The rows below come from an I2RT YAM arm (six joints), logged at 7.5 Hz.
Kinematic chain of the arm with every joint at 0, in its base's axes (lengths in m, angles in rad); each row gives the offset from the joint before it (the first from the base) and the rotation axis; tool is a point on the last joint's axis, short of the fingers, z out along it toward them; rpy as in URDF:
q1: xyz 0 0 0.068 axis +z
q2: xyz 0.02 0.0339 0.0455 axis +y
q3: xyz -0.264 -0.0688 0 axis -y
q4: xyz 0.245 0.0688 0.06 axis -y
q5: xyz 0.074 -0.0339 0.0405 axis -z
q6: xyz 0.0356 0 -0.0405 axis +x
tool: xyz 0 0 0 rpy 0 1.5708 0
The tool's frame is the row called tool.
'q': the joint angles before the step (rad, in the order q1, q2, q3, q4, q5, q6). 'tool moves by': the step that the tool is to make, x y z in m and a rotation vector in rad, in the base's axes. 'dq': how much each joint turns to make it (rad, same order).
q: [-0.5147, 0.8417, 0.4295, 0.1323, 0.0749, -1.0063]
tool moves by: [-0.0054, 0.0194, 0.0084, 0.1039, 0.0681, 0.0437]
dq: [0.0801, -0.0696, 0.0615, -0.2449, 0.0140, 0.0700]
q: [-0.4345, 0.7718, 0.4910, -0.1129, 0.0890, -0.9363]
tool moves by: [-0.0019, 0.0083, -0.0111, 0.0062, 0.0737, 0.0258]
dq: [0.0426, -0.0105, -0.0197, -0.0593, 0.0252, -0.0148]
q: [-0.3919, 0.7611, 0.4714, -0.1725, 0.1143, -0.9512]
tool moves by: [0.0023, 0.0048, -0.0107, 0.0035, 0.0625, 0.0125]
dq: [0.0355, 0.0217, -0.0149, -0.0220, 0.0295, -0.0065]
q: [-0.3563, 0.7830, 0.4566, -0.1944, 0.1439, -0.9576]
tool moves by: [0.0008, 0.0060, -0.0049, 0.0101, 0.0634, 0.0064]
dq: [0.0401, 0.0136, 0.0075, -0.0584, 0.0346, 0.0081]
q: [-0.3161, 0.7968, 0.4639, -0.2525, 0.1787, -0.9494]
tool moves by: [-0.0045, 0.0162, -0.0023, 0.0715, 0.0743, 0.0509]
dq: [0.0824, -0.0184, 0.0214, -0.1411, -0.0036, 0.0587]
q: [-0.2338, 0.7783, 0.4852, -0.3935, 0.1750, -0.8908]
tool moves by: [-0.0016, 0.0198, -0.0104, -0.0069, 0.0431, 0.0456]
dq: [0.1323, -0.0081, -0.0280, -0.0314, 0.0748, 0.0471]
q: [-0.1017, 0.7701, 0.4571, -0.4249, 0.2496, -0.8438]
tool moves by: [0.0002, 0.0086, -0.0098, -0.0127, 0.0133, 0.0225]
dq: [0.0611, 0.0079, -0.0327, 0.0238, 0.0376, 0.0168]
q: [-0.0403, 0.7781, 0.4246, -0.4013, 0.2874, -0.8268]
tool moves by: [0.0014, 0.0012, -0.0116, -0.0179, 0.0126, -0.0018]
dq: [0.0125, 0.0237, -0.0377, 0.0504, 0.0230, -0.0036]
